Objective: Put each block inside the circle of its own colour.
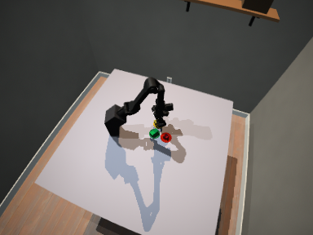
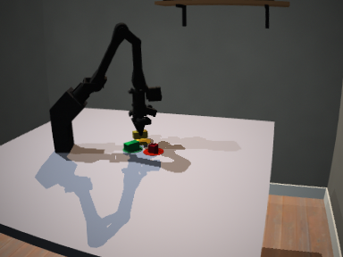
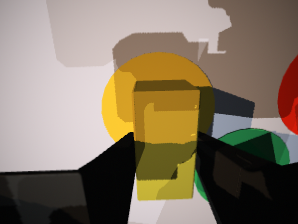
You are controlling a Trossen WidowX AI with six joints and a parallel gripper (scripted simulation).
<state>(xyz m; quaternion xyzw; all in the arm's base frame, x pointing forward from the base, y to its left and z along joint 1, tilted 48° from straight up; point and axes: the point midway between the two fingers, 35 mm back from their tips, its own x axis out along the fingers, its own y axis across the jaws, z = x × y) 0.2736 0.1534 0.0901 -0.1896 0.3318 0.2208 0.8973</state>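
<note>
Right now my hand is 7 cm above the yellow circle. Round my hand: green block: 1 cm ahead, 10 cm to the right, 5 cm below; green circle: 2 cm ahead, 10 cm to the right, 7 cm below; yellow block: 3 cm below.
</note>
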